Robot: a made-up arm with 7 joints.
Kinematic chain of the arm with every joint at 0, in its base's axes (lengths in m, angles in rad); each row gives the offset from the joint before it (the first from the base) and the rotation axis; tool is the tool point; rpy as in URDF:
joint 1: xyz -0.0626 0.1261 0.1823 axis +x
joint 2: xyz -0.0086 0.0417 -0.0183 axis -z
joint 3: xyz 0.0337 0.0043 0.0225 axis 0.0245 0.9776 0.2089
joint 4: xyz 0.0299 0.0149 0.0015 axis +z
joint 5: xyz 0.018 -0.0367 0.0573 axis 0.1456 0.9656 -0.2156
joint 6: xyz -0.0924 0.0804 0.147 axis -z
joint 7: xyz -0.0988 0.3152 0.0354 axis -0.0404 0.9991 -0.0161
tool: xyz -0.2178 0.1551 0.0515 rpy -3.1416 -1.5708 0
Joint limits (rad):
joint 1: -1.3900..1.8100
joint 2: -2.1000..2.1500
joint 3: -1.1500..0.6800
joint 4: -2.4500..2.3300
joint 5: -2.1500..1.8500
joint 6: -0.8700..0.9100
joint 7: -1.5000..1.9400
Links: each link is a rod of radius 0.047 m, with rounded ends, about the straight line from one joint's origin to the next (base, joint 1, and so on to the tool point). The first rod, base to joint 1, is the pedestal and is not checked.
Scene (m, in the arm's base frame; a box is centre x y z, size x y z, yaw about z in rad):
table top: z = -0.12
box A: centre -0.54 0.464 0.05 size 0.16 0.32 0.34 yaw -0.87
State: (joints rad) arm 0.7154 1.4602 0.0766 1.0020 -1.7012 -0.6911 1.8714
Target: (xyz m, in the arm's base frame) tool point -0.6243 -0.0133 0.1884
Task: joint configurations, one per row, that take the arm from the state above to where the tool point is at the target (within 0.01 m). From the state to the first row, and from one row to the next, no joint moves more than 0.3 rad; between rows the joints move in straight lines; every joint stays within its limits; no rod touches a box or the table.
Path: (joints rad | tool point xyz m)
1: 0.6442 1.4518 0.1772 1.0491 -1.6940 -0.4392 1.8744 | -0.2643 0.7059 0.1759
2: 0.5730 1.4435 0.2777 1.0961 -1.6869 -0.1873 1.8775 | -0.2884 0.6723 0.3049
3: 0.5018 1.4351 0.3783 1.1432 -1.6797 0.0646 1.8805 | -0.3216 0.6005 0.4229
4: 0.4307 1.4267 0.4789 1.1902 -1.6725 0.3164 1.8835 | -0.3555 0.4940 0.5195
5: 0.3595 1.4184 0.5794 1.2373 -1.6654 0.5683 1.8865 | -0.3822 0.3598 0.5861
6: 0.2883 1.4100 0.6800 1.2844 -1.6582 0.8202 1.8896 | -0.3950 0.2080 0.6169
7: 0.4007 1.2127 0.6586 1.3362 -1.5606 0.5548 1.9022 | -0.4547 0.1815 0.5834
8: 0.5132 1.0154 0.6372 1.3881 -1.4631 0.2894 1.9148 | -0.5348 0.1322 0.5050
9: 0.6257 0.8181 0.6158 1.4399 -1.3655 0.0240 1.9274 | -0.6034 0.0615 0.3727
10: 0.7381 0.6208 0.5945 1.4918 -1.2680 -0.2415 1.9400 | -0.6243 -0.0133 0.1883

